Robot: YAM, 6 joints.
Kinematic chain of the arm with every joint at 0, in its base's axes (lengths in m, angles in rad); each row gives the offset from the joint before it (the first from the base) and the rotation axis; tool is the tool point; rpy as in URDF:
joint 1: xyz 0 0 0.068 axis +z
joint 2: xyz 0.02 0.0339 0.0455 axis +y
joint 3: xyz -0.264 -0.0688 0 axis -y
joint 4: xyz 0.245 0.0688 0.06 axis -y
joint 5: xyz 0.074 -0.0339 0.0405 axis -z
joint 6: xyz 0.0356 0 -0.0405 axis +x
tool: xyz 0 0 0 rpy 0 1.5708 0
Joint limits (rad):
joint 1: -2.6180..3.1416
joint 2: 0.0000..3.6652
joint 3: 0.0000..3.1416
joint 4: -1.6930..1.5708
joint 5: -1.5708..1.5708
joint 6: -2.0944..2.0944
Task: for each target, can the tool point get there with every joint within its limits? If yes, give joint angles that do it. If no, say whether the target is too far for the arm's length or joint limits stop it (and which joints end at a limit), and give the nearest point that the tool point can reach.
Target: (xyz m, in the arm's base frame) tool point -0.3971 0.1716 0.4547
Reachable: yes | joints -0.4844 0.4312 2.2807 1.1557 1.1895 -0.3467
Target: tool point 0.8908 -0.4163 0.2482
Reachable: no: too far | nearest point 0.5796 -0.2709 0.2002 | short by 0.347 m
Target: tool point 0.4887 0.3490 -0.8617
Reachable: no: too far | nearest point 0.3157 0.2255 -0.3524 | short by 0.552 m
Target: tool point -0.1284 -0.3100 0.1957
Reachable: yes | joints -2.0168 1.6055 0.8844 0.0530 -0.5269 -1.1483
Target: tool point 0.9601 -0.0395 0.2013
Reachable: no: too far | nearest point 0.6426 -0.0264 0.1716 | short by 0.319 m
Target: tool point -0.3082 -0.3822 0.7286
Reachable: no: too far | nearest point -0.2514 -0.3117 0.6104 | short by 0.149 m
